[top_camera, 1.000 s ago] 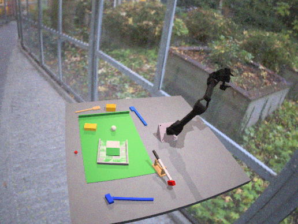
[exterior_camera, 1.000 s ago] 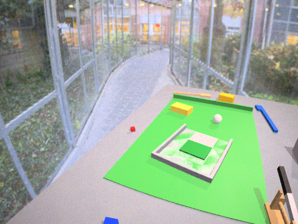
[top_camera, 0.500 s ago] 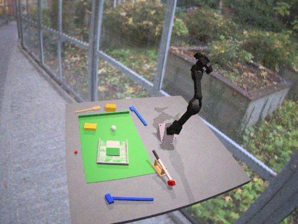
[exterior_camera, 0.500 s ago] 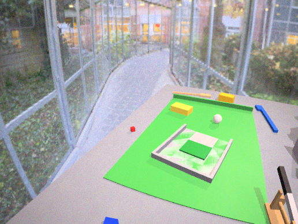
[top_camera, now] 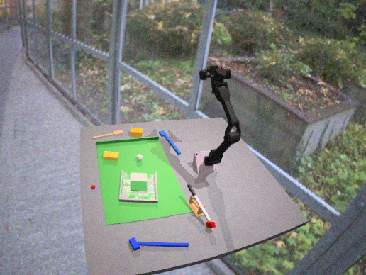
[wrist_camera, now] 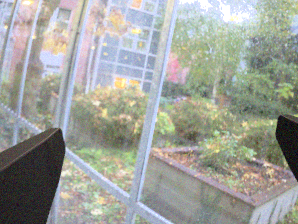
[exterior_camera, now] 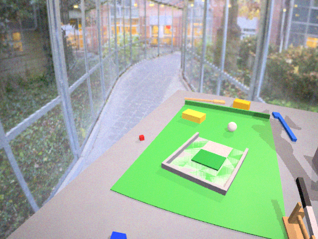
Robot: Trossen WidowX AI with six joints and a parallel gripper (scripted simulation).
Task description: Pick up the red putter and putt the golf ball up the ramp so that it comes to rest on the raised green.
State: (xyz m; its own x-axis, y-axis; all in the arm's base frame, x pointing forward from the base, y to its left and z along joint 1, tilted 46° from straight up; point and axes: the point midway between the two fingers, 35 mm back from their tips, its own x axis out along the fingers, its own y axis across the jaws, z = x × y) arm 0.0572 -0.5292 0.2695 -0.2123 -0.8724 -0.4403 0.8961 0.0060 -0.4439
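Right now the wooden stand is 190 mm ahead of my gripper tip, 550 mm to the left of it and 600 mm below it. From my gripper tip the other things lie so: white golf ball: 450 mm ahead, 90 mm to the left, 620 mm below; then red putter: 180 mm ahead, 590 mm to the left, 580 mm below; then red cube: 760 mm ahead, 330 mm to the left, 630 mm below.
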